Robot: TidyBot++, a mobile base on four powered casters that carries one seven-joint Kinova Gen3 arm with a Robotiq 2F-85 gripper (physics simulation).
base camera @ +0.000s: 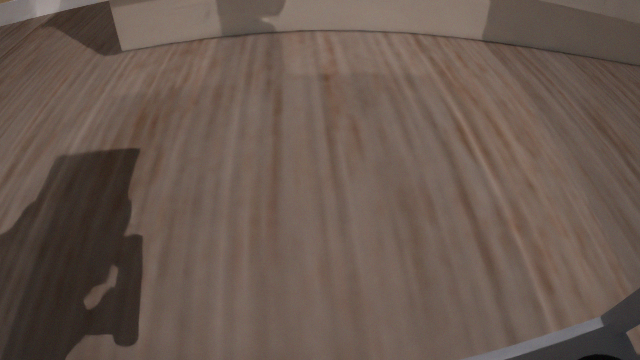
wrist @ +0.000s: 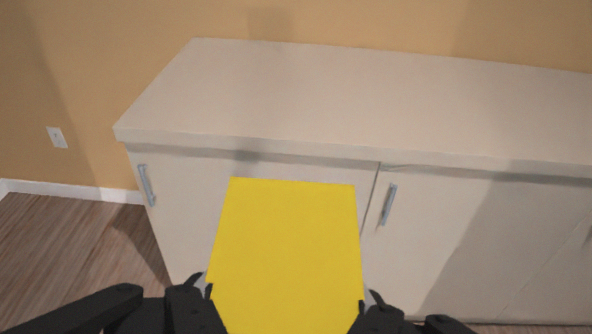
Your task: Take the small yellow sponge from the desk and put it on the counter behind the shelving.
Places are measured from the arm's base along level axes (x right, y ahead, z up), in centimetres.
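Where they show: gripper, between the fingertips: (wrist: 284, 291).
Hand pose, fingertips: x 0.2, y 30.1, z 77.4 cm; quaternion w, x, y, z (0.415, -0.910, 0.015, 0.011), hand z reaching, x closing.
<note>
Things, the pixels of their top centre, and the offset from my fingertips. "*": a spot on its surface instead. Level surfaces: height alone.
- yellow sponge, centre of its top: (wrist: 286, 260) dx +0.0, dy -0.7, dz +3.6 cm
- pale counter, height of its surface: dz -26.0 cm
- counter's cabinet, a spot on its surface: (base camera: 350, 17) * dx +14.1, dy +57.6, dz -113.7 cm
- white outlet, centre of its top: (wrist: 52, 127) dx -114.0, dy +112.9, dz -71.3 cm
- Wooden floor, height of its surface: dz -117.0 cm
The yellow sponge (wrist: 287, 245) is held between the two black fingers of my gripper (wrist: 284, 291), at the bottom middle of the wrist view. My gripper is shut on it. The sponge is in the air, in front of the cabinet doors in that view. The pale counter (wrist: 340, 95) stands beyond it against the wall, with its front edge above the sponge in the picture. The base of the counter's cabinet (base camera: 350, 17) shows along the top of the base camera view. The desk and the shelving do not show in either view.
The cabinet has doors with metal handles (wrist: 146, 185) (wrist: 388, 205). A tan wall (wrist: 100, 60) with a white outlet (wrist: 57, 137) is behind and to the left. Wooden floor (base camera: 320, 200) lies before the cabinet, with the arm's shadow (base camera: 95, 210) on its left part.
</note>
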